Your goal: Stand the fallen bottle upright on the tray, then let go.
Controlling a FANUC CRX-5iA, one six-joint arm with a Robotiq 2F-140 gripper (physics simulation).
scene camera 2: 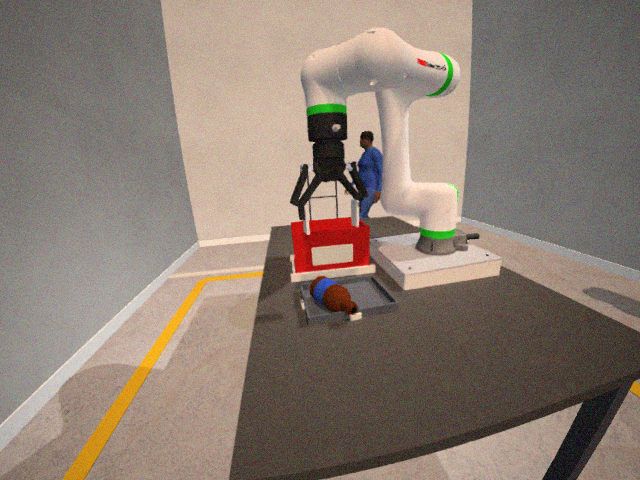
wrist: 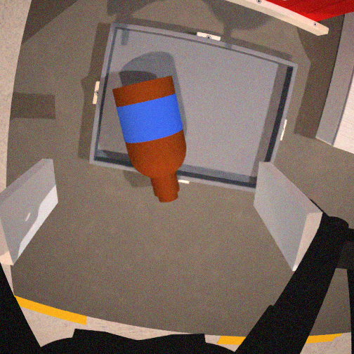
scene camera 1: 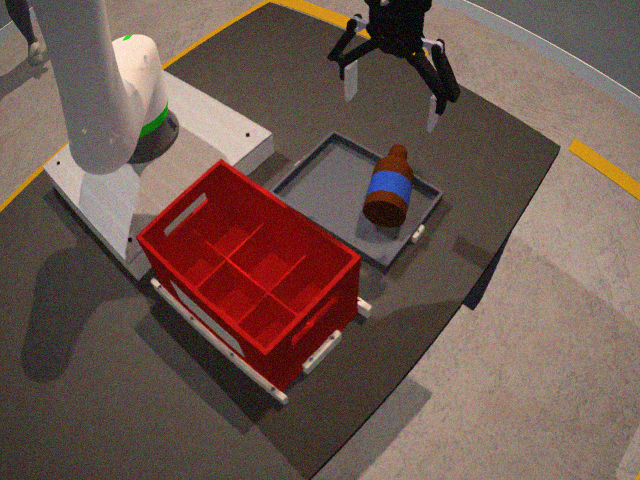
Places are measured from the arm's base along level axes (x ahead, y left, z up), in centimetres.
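Pixels of known places: gripper, fingertip midpoint: [scene camera 2: 331, 229] [scene camera 1: 391, 110]; arm's base at its link origin: [scene camera 2: 435, 248] [scene camera 1: 145, 136].
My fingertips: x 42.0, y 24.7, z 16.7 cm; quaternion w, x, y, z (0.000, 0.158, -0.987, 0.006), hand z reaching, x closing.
Observation:
Ahead of a thing's pixels: the offset from my fingertips to its top centre. "*": to the spot under its first point.
The brown bottle with a blue label {dy +1.9, dx -0.1, dz -15.3 cm} [scene camera 1: 390, 183] [scene camera 2: 324, 290] [wrist: 150, 120] lies on its side on the grey tray {* dy -5.4, dx -10.9, dz -22.6 cm} [scene camera 1: 320, 180] [scene camera 2: 373, 295] [wrist: 225, 110]. Its base is over the tray floor, towards the red crate, and its neck reaches over the tray's rim on the side away from the crate. My gripper [scene camera 1: 391, 113] [scene camera 2: 331, 228] [wrist: 154, 182] is wide open and empty. It points down, well above the bottle and apart from it. In the wrist view the neck shows between the two pale finger pads. Whether the neck touches the rim is hard to tell.
A red crate with compartments {dy -29.9, dx -0.5, dz -5.7 cm} [scene camera 1: 289, 356] [scene camera 2: 330, 235] [wrist: 322, 12] stands beside the tray, held by pale rails. The robot's white base plate [scene camera 1: 217, 129] [scene camera 2: 449, 268] is on the table too. Small white blocks {* dy -2.1, dx +9.7, dz -21.7 cm} [scene camera 1: 417, 234] [wrist: 208, 36] sit against the tray. A person [scene camera 2: 371, 165] stands behind.

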